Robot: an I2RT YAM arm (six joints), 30 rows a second.
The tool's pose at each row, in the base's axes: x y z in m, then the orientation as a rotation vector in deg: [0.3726, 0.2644, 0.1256, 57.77, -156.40, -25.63]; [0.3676, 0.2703, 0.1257, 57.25, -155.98, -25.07]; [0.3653, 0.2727, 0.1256, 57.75, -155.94, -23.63]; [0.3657, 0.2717, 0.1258, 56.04, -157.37, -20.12]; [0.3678, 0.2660, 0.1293, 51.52, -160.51, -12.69]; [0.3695, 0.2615, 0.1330, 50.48, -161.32, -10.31]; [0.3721, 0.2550, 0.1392, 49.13, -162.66, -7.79]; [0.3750, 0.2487, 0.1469, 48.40, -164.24, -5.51]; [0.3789, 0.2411, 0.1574, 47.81, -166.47, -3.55]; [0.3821, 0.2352, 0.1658, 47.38, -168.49, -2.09]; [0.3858, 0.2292, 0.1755, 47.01, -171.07, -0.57]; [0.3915, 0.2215, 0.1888, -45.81, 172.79, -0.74]
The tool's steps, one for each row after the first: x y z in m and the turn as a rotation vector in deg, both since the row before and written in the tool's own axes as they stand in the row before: [-0.0001, 0.0073, 0.0026, 0.06, 0.67, 0.36]; [0.0001, 0.0031, 0.0013, 0.91, 0.45, -0.21]; [0.0004, -0.0009, -0.0005, 2.30, 0.29, 1.61]; [0.0024, -0.0045, -0.0048, 4.85, 0.39, 3.97]; [0.0018, -0.0038, -0.0044, 1.57, 0.12, 0.96]; [0.0025, -0.0057, -0.0070, 1.78, -0.30, 1.24]; [0.0022, -0.0057, -0.0083, 1.79, -0.77, 0.85]; [0.0022, -0.0074, -0.0111, 1.77, -1.51, 0.83]; [0.0013, -0.0061, -0.0088, 1.40, -1.49, 0.65]; [0.0007, -0.0066, -0.0100, 1.58, -2.03, 0.70]; [-0.0004, -0.0093, -0.0135, 1.80, -3.48, 1.04]
